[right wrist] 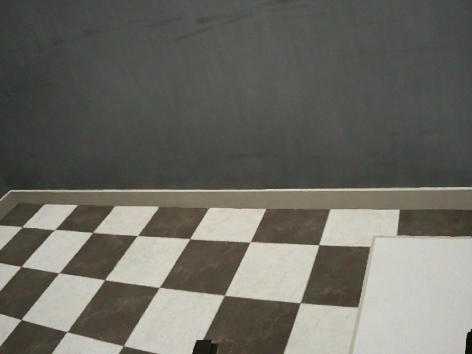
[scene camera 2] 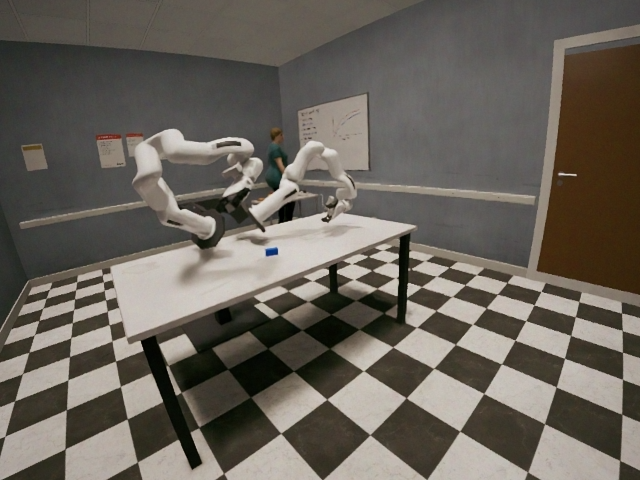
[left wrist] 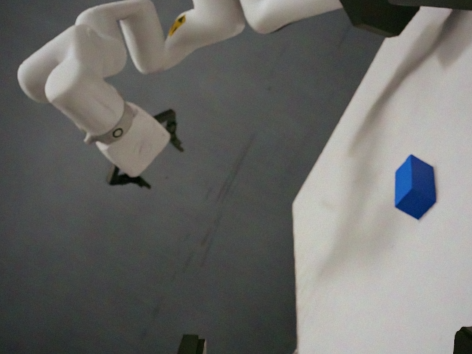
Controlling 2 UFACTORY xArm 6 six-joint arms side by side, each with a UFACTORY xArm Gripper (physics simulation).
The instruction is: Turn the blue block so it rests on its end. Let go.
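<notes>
The blue block (scene camera 2: pixel 271 251) (left wrist: pixel 416 187) lies on a long side on the white table (scene camera 2: pixel 170 289) (left wrist: pixel 330 310) (right wrist: pixel 420 295). My left gripper (scene camera 2: pixel 326 212) (left wrist: pixel 327 344) is open and empty, above the far end of the table and well apart from the block. My right gripper (scene camera 2: pixel 228 205) (left wrist: pixel 162 165) (right wrist: pixel 336 345) is open and empty, raised toward the back side of the table in the scene view, and does not touch the block. The block does not show in the right wrist view.
The right arm's black base (scene camera 2: pixel 209 235) and the left arm's base (scene camera 2: pixel 256 219) stand along the table's back edge, behind the block. A person (scene camera 2: pixel 277 160) stands behind the table near a small side table (scene camera 2: pixel 310 197).
</notes>
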